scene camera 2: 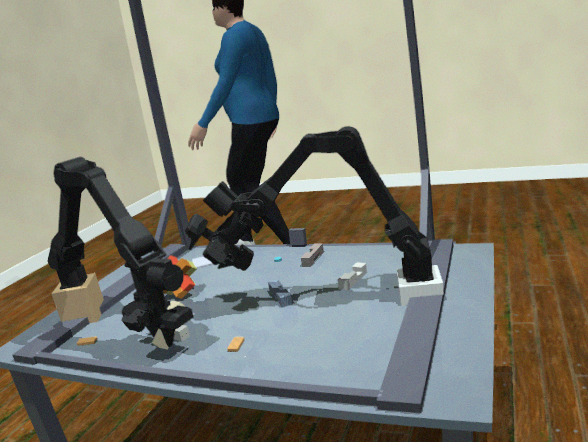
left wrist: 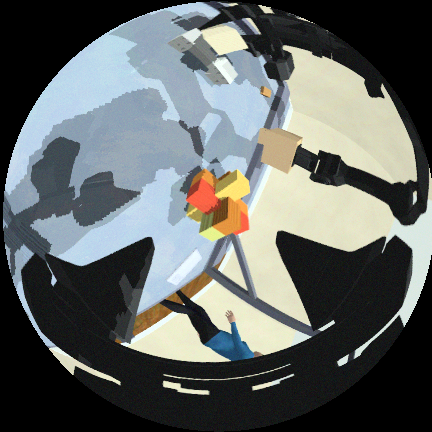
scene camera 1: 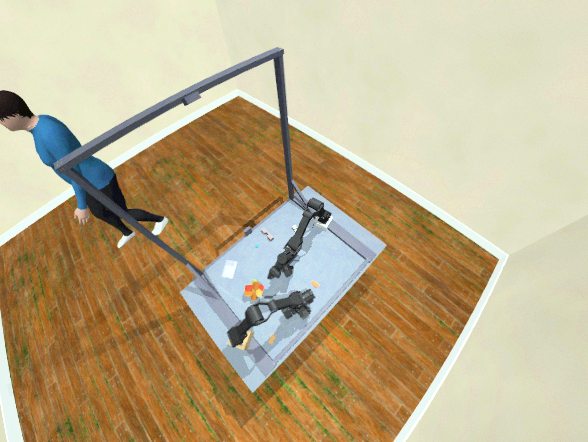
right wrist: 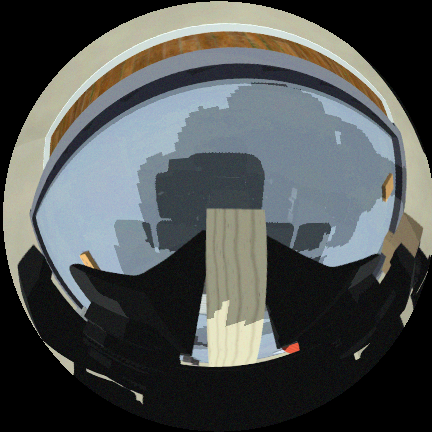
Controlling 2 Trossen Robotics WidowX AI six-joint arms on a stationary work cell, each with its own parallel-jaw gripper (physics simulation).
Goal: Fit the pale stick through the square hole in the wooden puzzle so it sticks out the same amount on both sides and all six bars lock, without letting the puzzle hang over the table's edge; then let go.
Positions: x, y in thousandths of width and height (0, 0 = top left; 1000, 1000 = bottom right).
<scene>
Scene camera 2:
left gripper: 348, 585
right gripper: 281, 782
gantry frame: 295, 445
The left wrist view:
left gripper: 497, 557
right gripper: 473, 80
pale stick: 517, 91, gripped by the right gripper
gantry frame: 578, 684
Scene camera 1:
gantry frame: 111, 374
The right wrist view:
right gripper: 531, 547
pale stick: 545, 591
</scene>
